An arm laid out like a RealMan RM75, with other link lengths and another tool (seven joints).
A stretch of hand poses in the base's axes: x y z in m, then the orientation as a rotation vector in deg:
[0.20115 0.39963 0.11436 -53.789 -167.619 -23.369]
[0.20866 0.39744 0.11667 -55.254 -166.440 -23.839]
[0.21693 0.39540 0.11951 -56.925 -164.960 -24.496]
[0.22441 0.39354 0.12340 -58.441 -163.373 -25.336]
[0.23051 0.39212 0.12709 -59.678 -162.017 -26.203]
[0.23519 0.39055 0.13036 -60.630 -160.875 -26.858]
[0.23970 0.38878 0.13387 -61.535 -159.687 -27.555]
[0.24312 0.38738 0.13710 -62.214 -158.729 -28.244]
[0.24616 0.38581 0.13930 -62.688 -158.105 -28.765]
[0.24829 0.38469 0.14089 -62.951 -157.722 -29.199]
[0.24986 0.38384 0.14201 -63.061 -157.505 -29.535]
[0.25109 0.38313 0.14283 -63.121 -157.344 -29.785]
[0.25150 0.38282 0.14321 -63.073 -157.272 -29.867]
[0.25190 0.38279 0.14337 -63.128 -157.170 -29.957]
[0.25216 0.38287 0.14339 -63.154 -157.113 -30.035]
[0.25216 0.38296 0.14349 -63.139 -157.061 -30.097]
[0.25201 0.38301 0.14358 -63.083 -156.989 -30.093]
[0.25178 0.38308 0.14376 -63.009 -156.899 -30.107]
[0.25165 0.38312 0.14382 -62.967 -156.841 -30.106]
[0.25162 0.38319 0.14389 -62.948 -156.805 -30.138]
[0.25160 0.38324 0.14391 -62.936 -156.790 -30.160]
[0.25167 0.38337 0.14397 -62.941 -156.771 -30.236]
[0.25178 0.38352 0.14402 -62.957 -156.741 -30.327]
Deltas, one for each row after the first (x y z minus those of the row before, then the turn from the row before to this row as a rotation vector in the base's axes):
[0.00751 -0.00219 0.00231 0.546 0.605 -1.055]
[0.00827 -0.00204 0.00284 0.738 0.748 -1.231]
[0.00748 -0.00186 0.00389 0.898 0.787 -1.161]
[0.00610 -0.00142 0.00369 0.857 0.613 -0.973]
[0.00468 -0.00157 0.00327 0.691 0.548 -0.765]
[0.00451 -0.00177 0.00351 0.739 0.570 -0.749]
[0.00342 -0.00140 0.00323 0.674 0.414 -0.584]
[0.00304 -0.00157 0.00220 0.473 0.230 -0.409]
[0.00213 -0.00112 0.00159 0.358 0.101 -0.242]
[0.00157 -0.00085 0.00112 0.258 0.029 -0.118]
[0.00123 -0.00071 0.00082 0.196 0.025 -0.073]
[0.00041 -0.00031 0.00038 0.084 0.038 0.019]
[0.00040 -0.00003 0.00016 0.084 0.039 -0.053]
[0.00026 0.00008 0.00002 0.063 0.012 -0.028]
[0.00000 0.00009 0.00010 0.059 0.022 0.001]
[-0.00015 0.00005 0.00009 0.039 0.074 0.031]
[-0.00023 0.00007 0.00018 0.060 0.085 0.040]
[-0.00013 0.00004 0.00006 0.032 0.058 0.023]
[-0.00003 0.00007 0.00007 0.036 0.022 0.007]
[-0.00002 0.00005 0.00002 0.021 0.006 0.005]
[0.00007 0.00013 0.00006 0.049 -0.015 -0.011]
[0.00011 0.00015 0.00005 0.060 -0.014 -0.021]

